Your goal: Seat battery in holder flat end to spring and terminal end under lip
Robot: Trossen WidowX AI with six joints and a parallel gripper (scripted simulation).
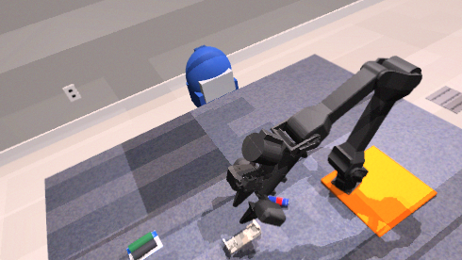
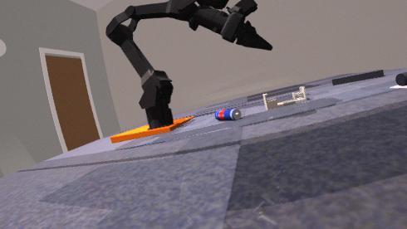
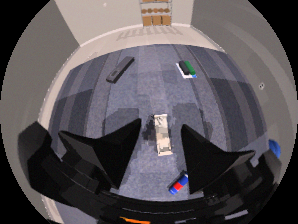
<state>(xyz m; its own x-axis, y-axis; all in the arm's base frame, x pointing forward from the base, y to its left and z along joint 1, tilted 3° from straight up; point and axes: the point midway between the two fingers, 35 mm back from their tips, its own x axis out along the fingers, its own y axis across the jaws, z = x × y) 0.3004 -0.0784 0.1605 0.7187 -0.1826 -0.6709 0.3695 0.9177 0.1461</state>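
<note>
My gripper tip is 14 cm past the battery, 13 cm above it and 2 cm to the left of it. Also, from my gripper tip: dark flat bar (30 cm ahead, 12 cm below, 8 cm to the left).
</note>
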